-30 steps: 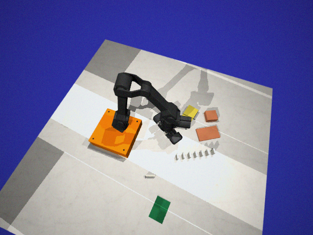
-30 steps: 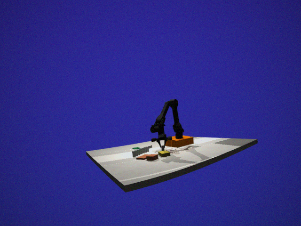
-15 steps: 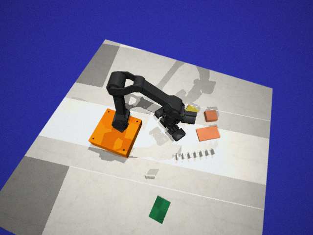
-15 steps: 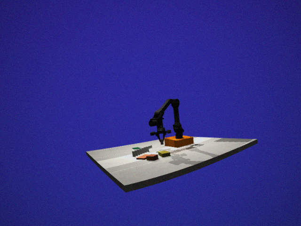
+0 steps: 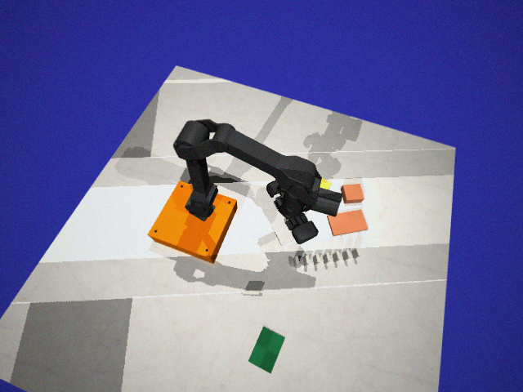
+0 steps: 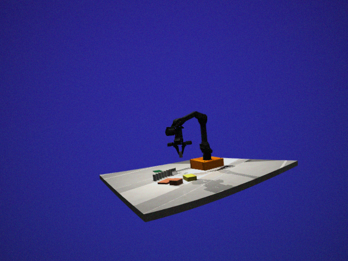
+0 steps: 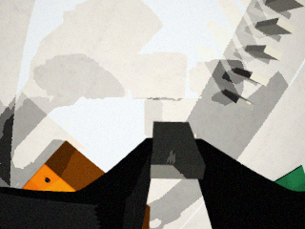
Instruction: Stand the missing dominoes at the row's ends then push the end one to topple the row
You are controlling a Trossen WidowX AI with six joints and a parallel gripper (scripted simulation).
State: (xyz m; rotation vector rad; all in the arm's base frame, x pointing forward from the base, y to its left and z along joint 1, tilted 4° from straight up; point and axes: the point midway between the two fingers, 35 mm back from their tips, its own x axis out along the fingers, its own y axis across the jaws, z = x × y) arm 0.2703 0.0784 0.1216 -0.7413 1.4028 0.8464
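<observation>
Right now my gripper tip is 330 mm to the left of the flat green piece, 160 mm above it and 130 mm short of it. From my gripper tip the other things lie so: yellow block (210 mm to the left, 150 mm below, 20 mm ahead); then brown block (280 mm to the left, 150 mm below, 140 mm ahead); then flat orange block (170 mm to the left, 170 mm ahead, 160 mm below).
</observation>
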